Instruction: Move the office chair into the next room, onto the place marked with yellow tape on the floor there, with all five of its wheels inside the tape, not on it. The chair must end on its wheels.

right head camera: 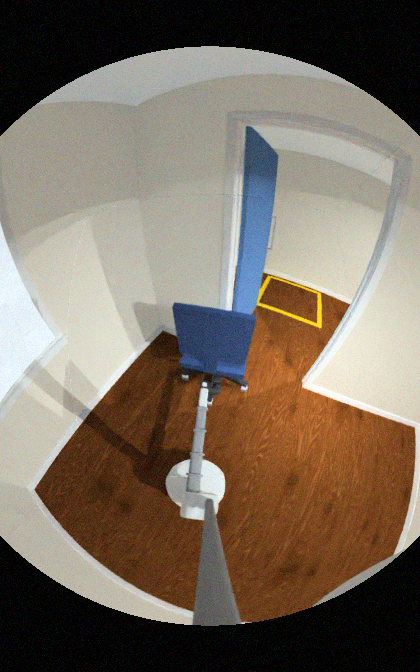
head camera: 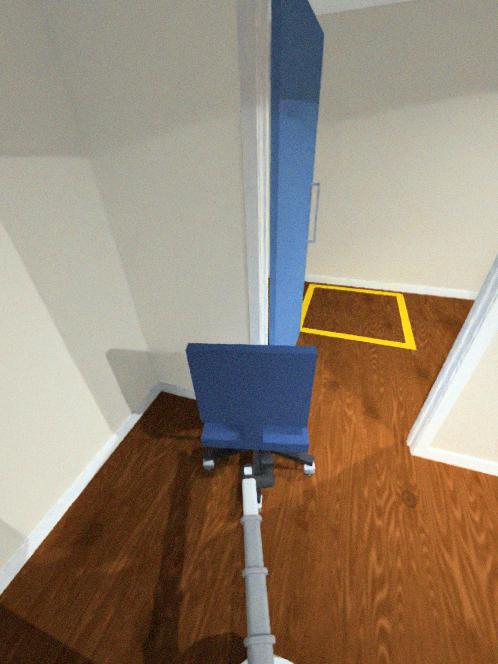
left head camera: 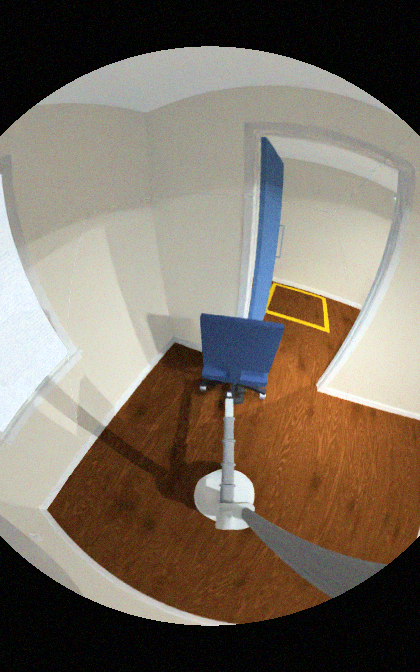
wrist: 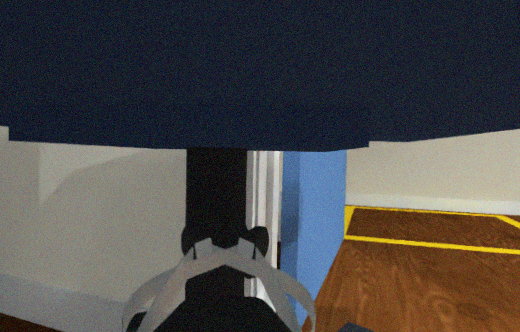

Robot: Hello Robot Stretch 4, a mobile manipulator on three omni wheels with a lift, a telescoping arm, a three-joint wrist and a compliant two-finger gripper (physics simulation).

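The blue office chair (head camera: 251,386) (left head camera: 241,342) (right head camera: 214,335) stands upright on its wheels at the left side of the doorway, its backrest towards me. In the wrist view the dark backrest (wrist: 225,75) fills the top, with a black post (wrist: 216,195) below it. My gripper (wrist: 223,234) is shut on this post, one fingertip at each side; the head views hardly show the fingers. The yellow tape outline (head camera: 406,321) (left head camera: 327,315) (right head camera: 320,310) (wrist: 425,244) lies on the floor beyond the doorway, ahead and to the right. Some chair wheels are hidden.
The open blue door (head camera: 292,214) (left head camera: 270,215) (right head camera: 256,215) (wrist: 320,200) stands along the doorway's left side, just behind the chair. The left door frame (head camera: 257,214) is close to the chair. The right door frame (head camera: 455,370) stands farther off, with wood floor between. A wall runs at the left.
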